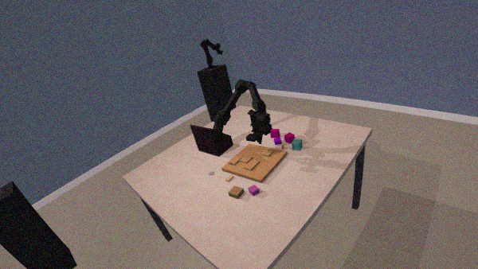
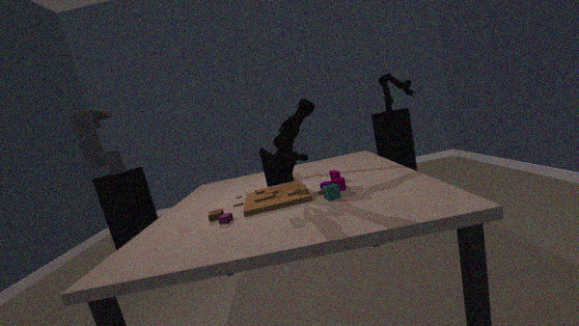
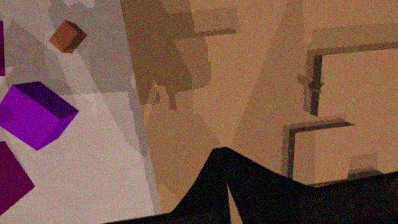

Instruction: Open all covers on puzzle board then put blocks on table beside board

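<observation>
The small orange block is 110 mm to the left of my gripper tip, 90 mm ahead of it and 80 mm below it. Round my gripper tip: magenta block (200 mm to the left, 90 mm ahead, 60 mm below); tiny grey block (290 mm to the right, 190 mm behind, 80 mm below); teal block (180 mm ahead, 140 mm to the left, 60 mm below).
</observation>
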